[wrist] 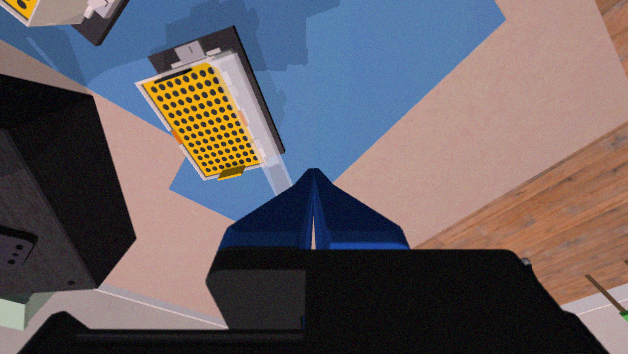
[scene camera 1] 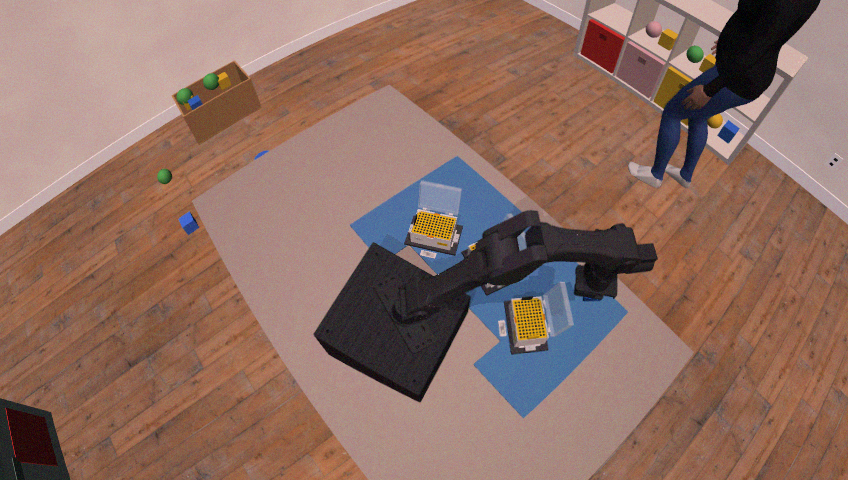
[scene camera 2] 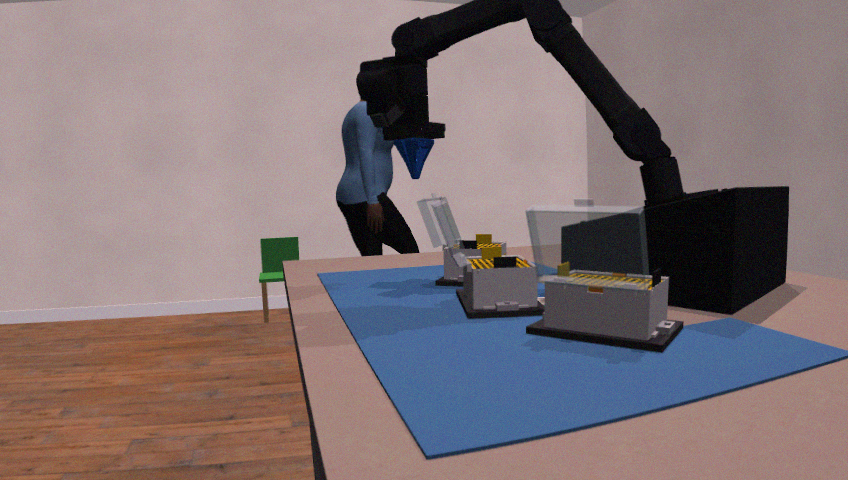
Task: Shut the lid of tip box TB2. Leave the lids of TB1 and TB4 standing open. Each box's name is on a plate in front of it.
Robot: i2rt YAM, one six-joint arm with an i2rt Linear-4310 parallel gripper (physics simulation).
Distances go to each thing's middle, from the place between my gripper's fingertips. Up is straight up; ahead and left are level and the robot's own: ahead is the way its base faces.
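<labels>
Tip box TB1 [scene camera 1: 437,226]: my hand 0.12 m above it, 0.15 m past it, 0.45 m to the right of it.
</labels>
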